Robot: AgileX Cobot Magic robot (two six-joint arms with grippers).
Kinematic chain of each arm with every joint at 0, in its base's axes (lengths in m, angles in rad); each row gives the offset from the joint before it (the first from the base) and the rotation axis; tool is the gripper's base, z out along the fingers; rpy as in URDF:
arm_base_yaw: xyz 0 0 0.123 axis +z
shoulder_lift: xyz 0 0 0 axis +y
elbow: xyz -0.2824 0 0.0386 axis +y
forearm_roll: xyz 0.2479 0 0.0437 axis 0.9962 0 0.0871
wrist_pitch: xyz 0 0 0 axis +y
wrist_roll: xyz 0.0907 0 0.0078 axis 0.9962 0 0.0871
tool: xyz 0 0 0 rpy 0 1.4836 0
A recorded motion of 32 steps. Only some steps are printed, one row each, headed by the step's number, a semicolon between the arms.
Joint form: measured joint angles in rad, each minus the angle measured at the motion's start. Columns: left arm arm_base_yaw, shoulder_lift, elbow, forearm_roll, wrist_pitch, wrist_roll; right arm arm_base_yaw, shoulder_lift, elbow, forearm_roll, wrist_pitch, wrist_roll.
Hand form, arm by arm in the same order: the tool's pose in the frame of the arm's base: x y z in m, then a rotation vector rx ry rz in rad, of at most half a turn. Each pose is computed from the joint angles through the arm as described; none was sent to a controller.
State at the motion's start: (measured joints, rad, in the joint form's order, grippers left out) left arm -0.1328 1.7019 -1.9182 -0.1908 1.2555 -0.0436; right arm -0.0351 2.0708 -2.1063 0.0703 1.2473 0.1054
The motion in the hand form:
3: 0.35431 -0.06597 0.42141 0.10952 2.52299 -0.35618; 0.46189 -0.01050 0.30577 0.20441 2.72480 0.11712
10: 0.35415 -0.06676 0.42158 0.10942 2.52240 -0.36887; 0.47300 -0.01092 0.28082 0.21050 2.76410 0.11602
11: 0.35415 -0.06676 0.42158 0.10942 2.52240 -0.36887; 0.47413 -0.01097 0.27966 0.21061 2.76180 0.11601
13: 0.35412 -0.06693 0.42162 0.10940 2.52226 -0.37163; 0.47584 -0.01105 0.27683 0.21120 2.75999 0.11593
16: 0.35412 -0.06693 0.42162 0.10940 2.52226 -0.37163; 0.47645 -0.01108 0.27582 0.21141 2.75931 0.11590
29: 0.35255 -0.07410 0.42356 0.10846 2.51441 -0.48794; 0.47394 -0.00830 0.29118 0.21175 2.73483 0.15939
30: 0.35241 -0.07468 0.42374 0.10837 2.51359 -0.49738; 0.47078 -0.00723 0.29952 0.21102 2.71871 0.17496
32: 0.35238 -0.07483 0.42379 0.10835 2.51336 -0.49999; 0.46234 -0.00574 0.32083 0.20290 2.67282 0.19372
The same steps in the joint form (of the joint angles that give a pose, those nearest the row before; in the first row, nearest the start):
3: 0.0000 0.0000 0.0000 -0.0241 0.0015 -0.0013; -0.0008 0.0382 -0.0016 0.0000 0.0000 0.0000
10: 0.0000 0.0000 0.0000 -0.0336 0.0015 -0.0013; -0.0007 0.0958 -0.0071 0.0000 -0.0125 0.0000
11: 0.0000 0.0000 0.0000 -0.0336 0.0015 -0.0013; -0.0008 0.1000 -0.0095 0.0000 -0.0166 0.0000
13: 0.0000 0.0000 0.0000 -0.0357 0.0015 -0.0013; -0.0008 0.1065 -0.0094 0.0000 -0.0249 0.0000
16: 0.0000 0.0000 0.0000 -0.0357 0.0015 -0.0013; -0.0008 0.1088 -0.0094 0.0000 -0.0279 0.0000
29: 0.0000 0.0000 0.0000 -0.1234 0.0015 -0.0013; -0.0007 0.0945 -0.0416 0.0307 -0.0050 0.0000
30: 0.0000 0.0000 0.0000 -0.1305 0.0015 -0.0013; -0.0007 0.0769 -0.0416 0.0417 -0.0031 0.0000
32: 0.0000 0.0000 0.0000 -0.1325 0.0015 -0.0013; -0.0007 0.0316 -0.0415 0.0556 -0.0034 -0.0023

